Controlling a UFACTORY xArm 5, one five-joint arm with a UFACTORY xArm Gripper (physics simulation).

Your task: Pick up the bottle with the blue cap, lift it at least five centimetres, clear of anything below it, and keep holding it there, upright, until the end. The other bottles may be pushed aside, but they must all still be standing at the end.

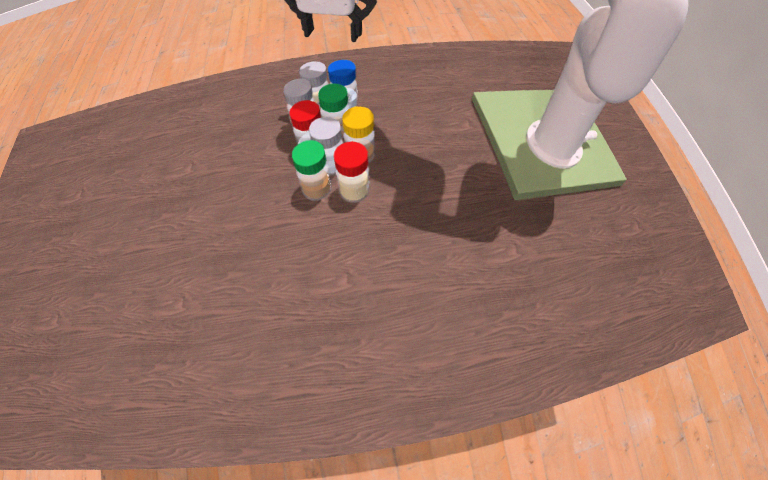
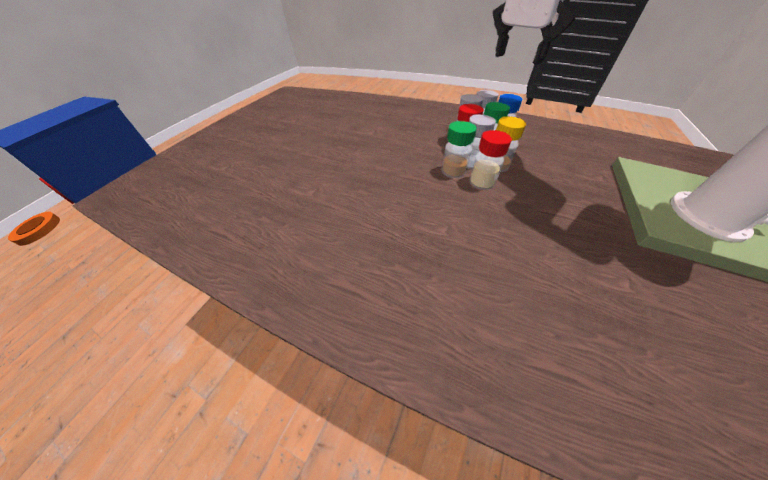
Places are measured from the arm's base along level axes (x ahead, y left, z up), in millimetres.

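Where they show: gripper, fingertip midpoint: [image 1: 332, 35] [image 2: 517, 59]; arm's base, origin of the base link: [image 1: 554, 144] [image 2: 707, 216].
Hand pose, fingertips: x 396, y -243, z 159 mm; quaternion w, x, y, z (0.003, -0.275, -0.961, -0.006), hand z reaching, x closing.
Observation:
Each offset is from my fingertips to the top centre of the thing.
The bottle with the blue cap {dx -11, dy +4, dz -80 mm} [image 1: 342, 73] [image 2: 510, 103] stands upright at the back right corner of a tight group of bottles; its body is largely hidden by the bottles in front. A grey-capped bottle {dx +46, dy -11, dz -80 mm} [image 1: 313, 74] [image 2: 486, 96] stands at its left. A dark green-capped bottle {dx +22, dy +74, dz -80 mm} [image 1: 333, 97] [image 2: 497, 112] stands in front of it, and a yellow-capped bottle {dx -7, dy +151, dz -80 mm} [image 1: 358, 122] [image 2: 511, 129] farther forward. My gripper [image 1: 331, 33] [image 2: 518, 55] is open and empty, fingers pointing down, above the level of the caps near the back of the group.
Nearer the front stand red-capped bottles {dx +25, dy +229, dz -80 mm} [image 1: 351, 159] [image 2: 495, 143], a bright green-capped bottle {dx +91, dy +204, dz -80 mm} [image 1: 309, 157] [image 2: 461, 133] and more grey-capped ones {dx +54, dy +157, dz -80 mm} [image 1: 325, 133] [image 2: 482, 125]. The arm's base stands on a green board [image 1: 498, 124] [image 2: 631, 198] at the right. The table's back edge runs behind the bottles.

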